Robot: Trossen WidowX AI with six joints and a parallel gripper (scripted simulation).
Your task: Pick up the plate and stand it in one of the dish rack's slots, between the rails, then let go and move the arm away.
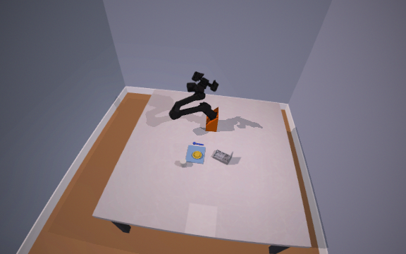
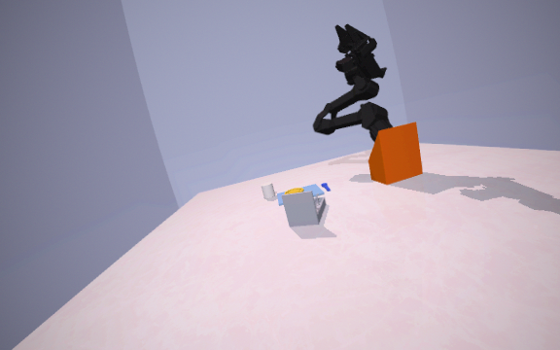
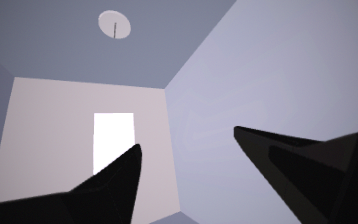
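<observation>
Now: gripper tip 490 mm above the yellow plate, 270 mm short of it and 10 mm to the left of it. Also, from my gripper tip: blue spoon 500 mm below, 160 mm ahead, 40 mm to the right; then grey dish rack 480 mm below, 240 mm ahead, 170 mm to the left.
</observation>
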